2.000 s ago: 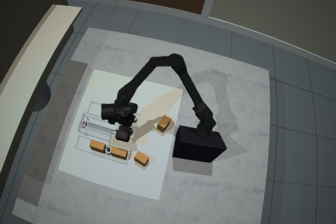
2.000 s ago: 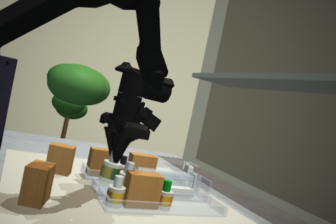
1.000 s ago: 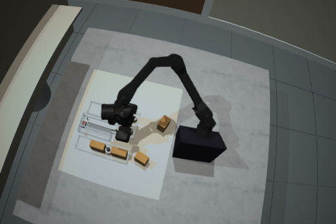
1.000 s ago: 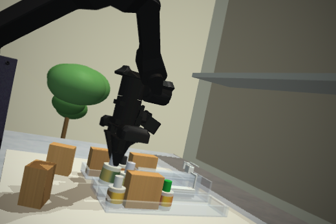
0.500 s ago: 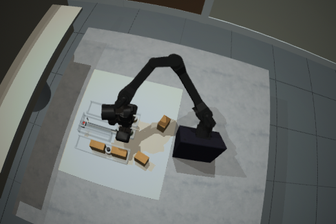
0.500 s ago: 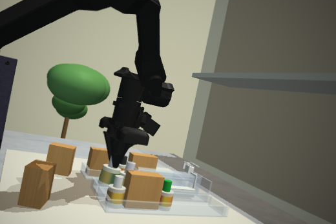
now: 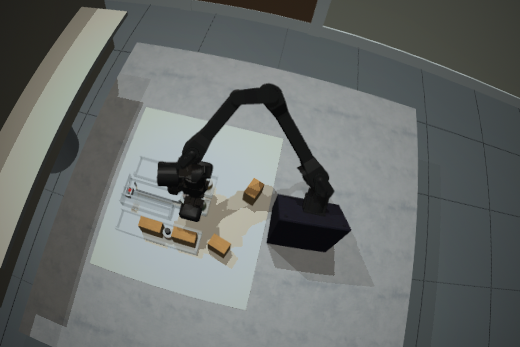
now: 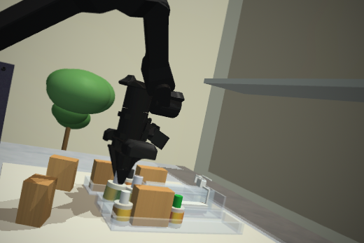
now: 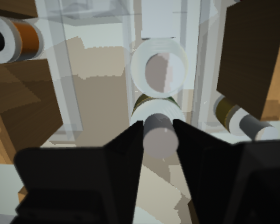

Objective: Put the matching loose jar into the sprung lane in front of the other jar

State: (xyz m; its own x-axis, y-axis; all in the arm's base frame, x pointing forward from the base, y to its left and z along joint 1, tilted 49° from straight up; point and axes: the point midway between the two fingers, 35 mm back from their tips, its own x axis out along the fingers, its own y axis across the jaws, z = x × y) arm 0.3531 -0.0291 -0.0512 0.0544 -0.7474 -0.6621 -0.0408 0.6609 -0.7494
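My gripper tip is 14 cm short of the clear sprung lane, 2 cm to the right of it and 4 cm above it. Round my gripper tip: red mark (22 cm ahead, 4 cm to the left, 1 cm above).
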